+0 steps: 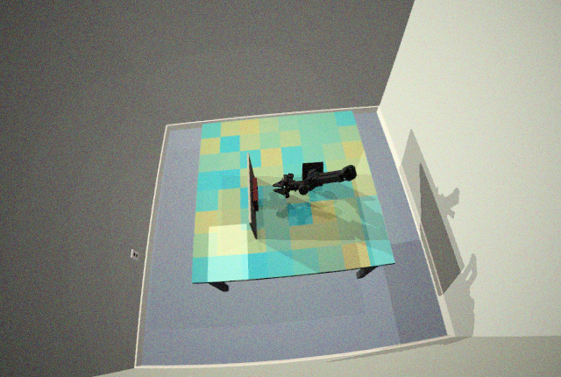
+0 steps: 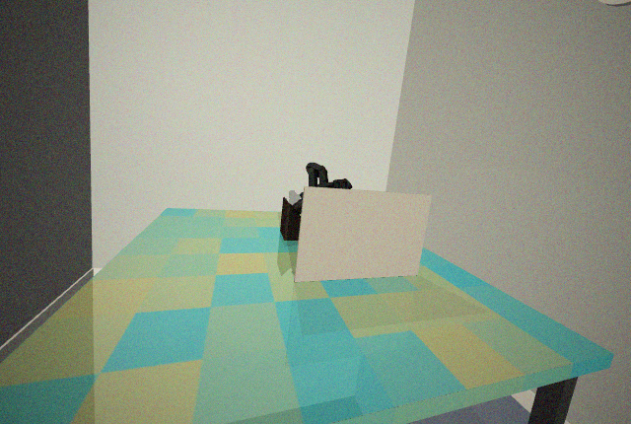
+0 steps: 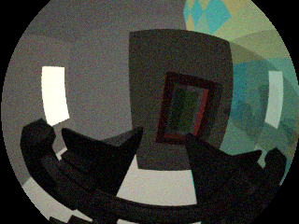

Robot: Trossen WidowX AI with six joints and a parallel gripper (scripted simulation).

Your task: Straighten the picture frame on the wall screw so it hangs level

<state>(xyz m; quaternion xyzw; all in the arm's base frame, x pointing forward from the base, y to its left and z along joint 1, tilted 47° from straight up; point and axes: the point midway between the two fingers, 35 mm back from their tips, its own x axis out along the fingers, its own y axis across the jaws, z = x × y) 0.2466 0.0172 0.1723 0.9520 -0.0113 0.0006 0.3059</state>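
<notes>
My gripper tip is now 12 cm short of the picture frame, 1 cm to the right of it and 6 cm above it. Round my gripper tip: wall panel: 13 cm ahead, 1 cm to the left, 7 cm below.
</notes>
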